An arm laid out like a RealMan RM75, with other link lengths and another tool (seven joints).
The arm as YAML. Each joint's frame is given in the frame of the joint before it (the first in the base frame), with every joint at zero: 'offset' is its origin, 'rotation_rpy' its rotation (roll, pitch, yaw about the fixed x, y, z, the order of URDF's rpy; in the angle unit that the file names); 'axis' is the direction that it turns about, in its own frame. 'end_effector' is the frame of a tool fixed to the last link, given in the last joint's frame.
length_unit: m
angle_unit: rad
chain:
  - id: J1
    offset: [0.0, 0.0, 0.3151]
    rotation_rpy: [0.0, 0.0, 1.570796]
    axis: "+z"
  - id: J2
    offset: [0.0, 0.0, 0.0]
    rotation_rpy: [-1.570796, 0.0, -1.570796]
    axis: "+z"
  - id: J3
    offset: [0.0, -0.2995, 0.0]
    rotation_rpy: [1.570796, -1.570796, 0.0]
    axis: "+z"
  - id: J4
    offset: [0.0, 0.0, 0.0]
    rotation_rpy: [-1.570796, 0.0, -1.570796]
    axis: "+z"
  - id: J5
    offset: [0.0, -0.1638, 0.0]
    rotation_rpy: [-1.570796, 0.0, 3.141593]
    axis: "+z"
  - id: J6
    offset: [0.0, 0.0, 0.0]
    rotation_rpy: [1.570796, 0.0, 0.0]
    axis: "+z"
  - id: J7
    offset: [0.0, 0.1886, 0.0]
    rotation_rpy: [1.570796, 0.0, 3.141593]
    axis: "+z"
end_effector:
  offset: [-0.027, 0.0, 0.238]
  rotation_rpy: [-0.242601, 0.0, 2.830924]
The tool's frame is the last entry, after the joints.
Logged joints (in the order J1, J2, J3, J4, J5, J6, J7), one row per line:
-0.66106 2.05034 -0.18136 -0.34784 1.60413 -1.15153 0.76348
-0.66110 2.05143 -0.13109 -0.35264 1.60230 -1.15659 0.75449
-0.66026 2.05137 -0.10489 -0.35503 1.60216 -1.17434 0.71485
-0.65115 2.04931 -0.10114 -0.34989 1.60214 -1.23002 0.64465
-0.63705 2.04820 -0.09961 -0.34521 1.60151 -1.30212 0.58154
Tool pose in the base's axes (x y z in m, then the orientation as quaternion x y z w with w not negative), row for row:
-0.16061 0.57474 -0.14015 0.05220 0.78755 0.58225 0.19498
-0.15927 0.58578 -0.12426 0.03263 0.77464 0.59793 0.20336
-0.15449 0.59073 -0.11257 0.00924 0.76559 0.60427 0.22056
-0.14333 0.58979 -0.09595 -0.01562 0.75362 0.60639 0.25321
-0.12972 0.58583 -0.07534 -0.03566 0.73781 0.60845 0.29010
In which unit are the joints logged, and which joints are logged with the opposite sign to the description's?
The joints are logged in radians. Opposite sign: J2, J3, J6.
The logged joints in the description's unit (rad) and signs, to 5 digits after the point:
-0.66106 -2.05034 0.18136 -0.34784 1.60413 1.15153 0.76348
-0.66110 -2.05143 0.13109 -0.35264 1.60230 1.15659 0.75449
-0.66026 -2.05137 0.10489 -0.35503 1.60216 1.17434 0.71485
-0.65115 -2.04931 0.10114 -0.34989 1.60214 1.23002 0.64465
-0.63705 -2.04820 0.09961 -0.34521 1.60151 1.30212 0.58154

